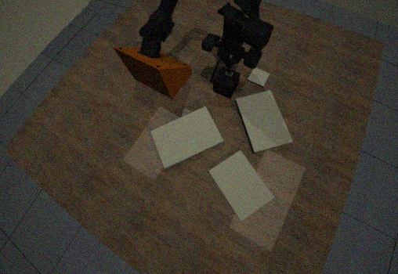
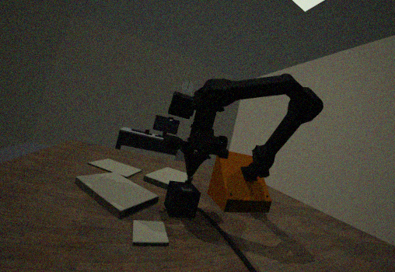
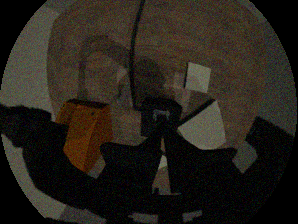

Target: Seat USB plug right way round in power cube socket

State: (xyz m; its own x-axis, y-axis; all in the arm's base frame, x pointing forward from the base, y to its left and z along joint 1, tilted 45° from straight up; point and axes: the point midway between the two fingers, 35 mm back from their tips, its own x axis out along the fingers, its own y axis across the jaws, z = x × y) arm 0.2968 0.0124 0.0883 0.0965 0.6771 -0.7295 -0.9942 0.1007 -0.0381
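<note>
Now: gripper tip 2 cm above the USB plug.
</note>
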